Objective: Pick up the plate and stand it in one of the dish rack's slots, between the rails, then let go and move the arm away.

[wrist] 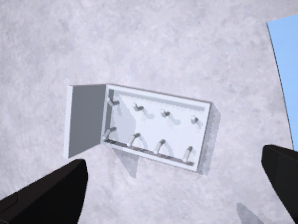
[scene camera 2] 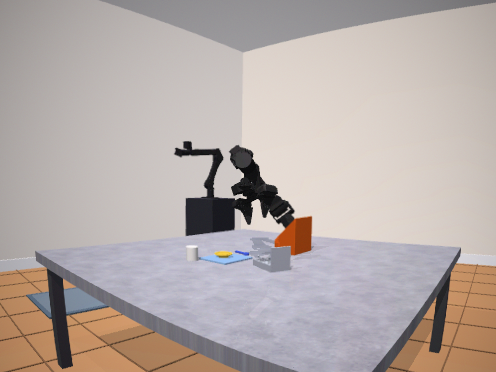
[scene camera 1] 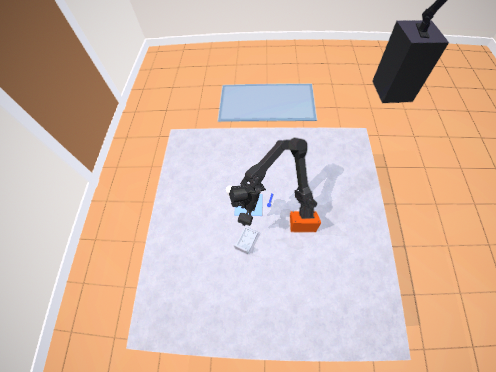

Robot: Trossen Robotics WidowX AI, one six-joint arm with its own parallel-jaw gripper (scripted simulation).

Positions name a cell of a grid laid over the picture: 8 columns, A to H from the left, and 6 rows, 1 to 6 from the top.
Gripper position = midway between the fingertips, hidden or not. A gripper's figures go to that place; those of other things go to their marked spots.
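A dish rack (wrist: E4) is 0.25 m from the lens. My gripper (wrist: E5) is 0.10 m from the lens.
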